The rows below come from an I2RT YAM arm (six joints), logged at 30 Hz.
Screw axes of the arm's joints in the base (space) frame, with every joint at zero. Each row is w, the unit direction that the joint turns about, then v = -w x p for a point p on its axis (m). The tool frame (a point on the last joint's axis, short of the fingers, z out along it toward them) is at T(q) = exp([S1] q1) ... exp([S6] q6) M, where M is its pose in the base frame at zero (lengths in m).
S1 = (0, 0, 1, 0, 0, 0)
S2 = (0, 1, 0, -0.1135, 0, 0.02)
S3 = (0, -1, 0, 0.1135, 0, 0.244)
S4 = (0, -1, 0, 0.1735, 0, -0.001)
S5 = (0, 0, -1, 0, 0.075, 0)
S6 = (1, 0, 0, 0, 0.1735, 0)
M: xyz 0.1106 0 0.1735 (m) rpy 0 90 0 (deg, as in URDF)
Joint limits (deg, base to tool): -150..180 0..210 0..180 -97..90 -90..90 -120..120
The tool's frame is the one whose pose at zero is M.
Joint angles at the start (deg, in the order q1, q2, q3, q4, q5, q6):
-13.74 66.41 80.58 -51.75 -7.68 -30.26
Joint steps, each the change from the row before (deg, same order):
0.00 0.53 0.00 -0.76 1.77 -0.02
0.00 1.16 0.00 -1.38 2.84 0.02
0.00 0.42 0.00 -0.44 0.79 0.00
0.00 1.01 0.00 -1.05 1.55 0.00
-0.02 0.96 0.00 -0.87 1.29 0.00
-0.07 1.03 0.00 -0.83 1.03 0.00
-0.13 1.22 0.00 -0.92 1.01 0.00
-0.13 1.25 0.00 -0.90 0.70 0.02
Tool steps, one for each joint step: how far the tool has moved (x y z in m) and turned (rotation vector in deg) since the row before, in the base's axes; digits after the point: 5 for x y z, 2 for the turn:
0.00159 -0.00151 -0.00311 -0.77 1.51 -1.38
0.00368 -0.00271 -0.00631 -1.16 2.90 -2.18
0.00137 -0.00084 -0.00219 -0.31 0.96 -0.59
0.00323 -0.00178 -0.00524 -0.54 2.25 -1.13
0.00311 -0.00167 -0.00480 -0.45 2.00 -0.93
0.00334 -0.00178 -0.00503 -0.29 1.99 -0.77
0.00386 -0.00217 -0.00591 -0.23 2.26 -0.79
0.00390 -0.00200 -0.00605 0.00 2.21 -0.58

